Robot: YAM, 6 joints.
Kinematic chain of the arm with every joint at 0, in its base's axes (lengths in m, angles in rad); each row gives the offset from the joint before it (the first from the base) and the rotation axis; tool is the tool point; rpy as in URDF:
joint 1: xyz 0 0 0.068 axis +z
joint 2: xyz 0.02 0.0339 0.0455 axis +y
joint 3: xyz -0.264 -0.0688 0 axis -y
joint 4: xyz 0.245 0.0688 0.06 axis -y
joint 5: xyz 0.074 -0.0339 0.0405 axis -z
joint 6: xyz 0.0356 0 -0.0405 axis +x
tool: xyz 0 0 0 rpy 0 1.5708 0
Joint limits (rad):
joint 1: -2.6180..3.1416
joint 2: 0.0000..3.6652
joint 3: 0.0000..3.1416
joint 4: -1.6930..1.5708
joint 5: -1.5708..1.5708
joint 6: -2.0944..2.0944
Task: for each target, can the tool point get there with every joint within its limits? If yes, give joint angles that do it. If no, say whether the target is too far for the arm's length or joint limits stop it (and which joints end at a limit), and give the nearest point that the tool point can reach.
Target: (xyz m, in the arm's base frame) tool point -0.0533 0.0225 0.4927
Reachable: yes | joints 0.2268 0.3651 1.1482 0.1801 -1.2634 0.9475
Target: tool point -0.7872 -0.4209 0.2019
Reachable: no: too far | nearest point -0.5582 -0.3181 0.1766 | short by 0.252 m
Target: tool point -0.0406 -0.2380 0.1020
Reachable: yes | joints -1.7891 1.5920 0.5977 -0.2770 -0.3414 1.6569
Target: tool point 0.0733 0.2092 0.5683
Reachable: yes | joints -2.0346 0.5842 2.2540 -0.8322 0.9064 1.6682
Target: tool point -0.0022 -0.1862 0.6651
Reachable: yes | joints 1.5260 1.0065 2.2868 1.0824 0.1747 -1.5259
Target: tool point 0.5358 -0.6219 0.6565
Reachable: no: too far | nearest point 0.3512 -0.4076 0.4647 | short by 0.342 m
